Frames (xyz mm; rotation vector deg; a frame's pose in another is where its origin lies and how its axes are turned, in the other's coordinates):
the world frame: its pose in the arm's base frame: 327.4 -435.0 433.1 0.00 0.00 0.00
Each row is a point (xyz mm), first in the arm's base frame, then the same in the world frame.
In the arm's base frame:
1: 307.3 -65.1 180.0
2: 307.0 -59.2 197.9
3: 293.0 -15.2 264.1
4: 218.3 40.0 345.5
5: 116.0 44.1 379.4
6: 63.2 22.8 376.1
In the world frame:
1: -20.1 369.9 -253.1
2: -20.4 375.8 -235.2
3: -34.4 419.8 -169.0
4: -109.1 475.0 -87.6
5: -211.4 479.1 -53.7
6: -264.2 457.8 -57.0

